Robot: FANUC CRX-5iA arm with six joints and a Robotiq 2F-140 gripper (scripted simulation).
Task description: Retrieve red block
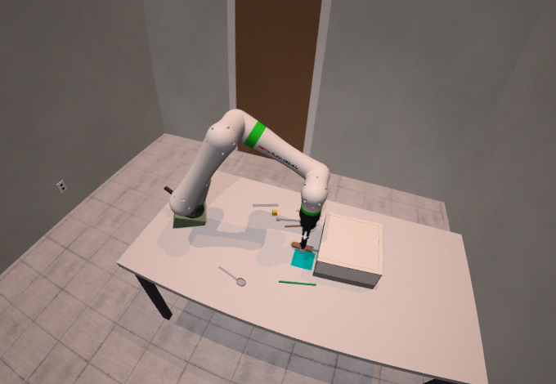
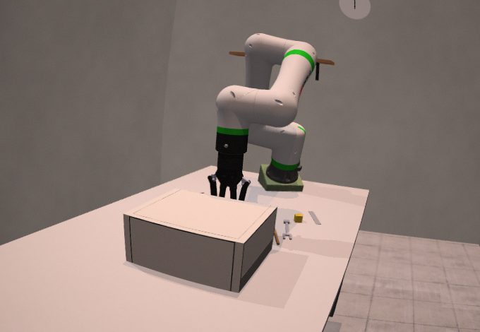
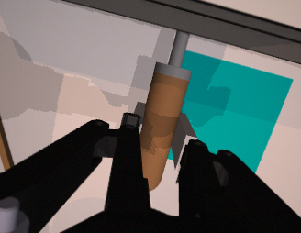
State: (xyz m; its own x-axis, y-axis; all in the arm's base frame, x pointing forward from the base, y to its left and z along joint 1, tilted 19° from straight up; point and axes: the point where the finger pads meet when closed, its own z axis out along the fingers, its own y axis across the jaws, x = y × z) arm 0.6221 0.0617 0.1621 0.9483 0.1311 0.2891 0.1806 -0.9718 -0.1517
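The teal square is 30 mm ahead of my hand, 50 mm to the right of it and 40 mm below it. Also, from my hand: green stick 60 mm ahead, 190 mm to the right, 30 mm below; brown stick 70 mm behind, 140 mm to the left, 30 mm below; hook tool 130 mm ahead, 10 mm to the right, 20 mm below.
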